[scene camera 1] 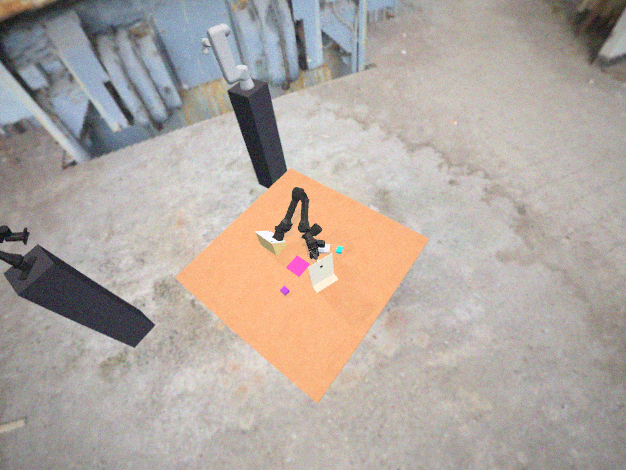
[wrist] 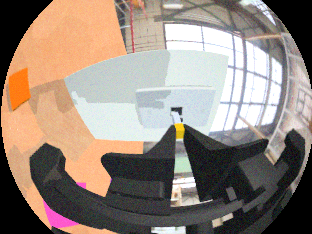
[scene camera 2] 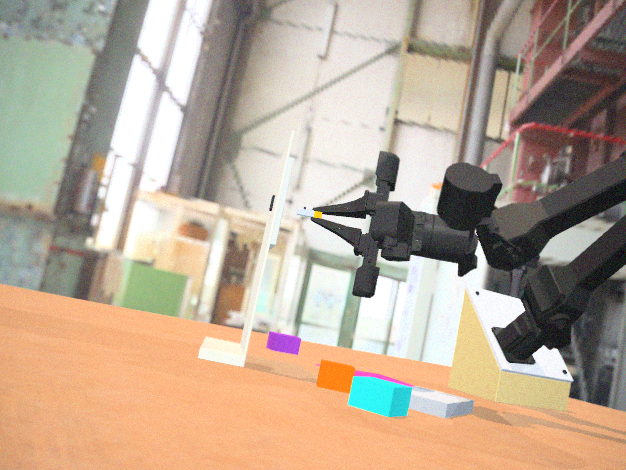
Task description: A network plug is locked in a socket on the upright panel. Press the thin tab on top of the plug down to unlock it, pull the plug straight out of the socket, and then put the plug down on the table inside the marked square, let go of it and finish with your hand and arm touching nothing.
same spot on upright panel: (wrist: 131, 98) = (scene camera 2: 263, 251)
